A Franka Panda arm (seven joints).
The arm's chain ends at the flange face. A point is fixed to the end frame.
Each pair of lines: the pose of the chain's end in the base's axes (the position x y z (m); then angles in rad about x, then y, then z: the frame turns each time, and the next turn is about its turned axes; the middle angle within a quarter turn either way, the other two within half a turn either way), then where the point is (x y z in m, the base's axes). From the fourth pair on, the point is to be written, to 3 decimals.
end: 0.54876, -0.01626, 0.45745, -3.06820, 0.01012, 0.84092
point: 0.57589 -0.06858 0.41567
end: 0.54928, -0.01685, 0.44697, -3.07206, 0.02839, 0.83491
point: 0.57743 -0.06920 0.40592
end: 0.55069, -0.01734, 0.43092, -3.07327, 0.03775, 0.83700
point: 0.57907 -0.06982 0.39019
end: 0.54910, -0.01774, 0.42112, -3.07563, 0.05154, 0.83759
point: 0.578 -0.070 0.381
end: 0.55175, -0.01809, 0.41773, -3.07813, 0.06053, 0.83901
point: 0.581 -0.071 0.378
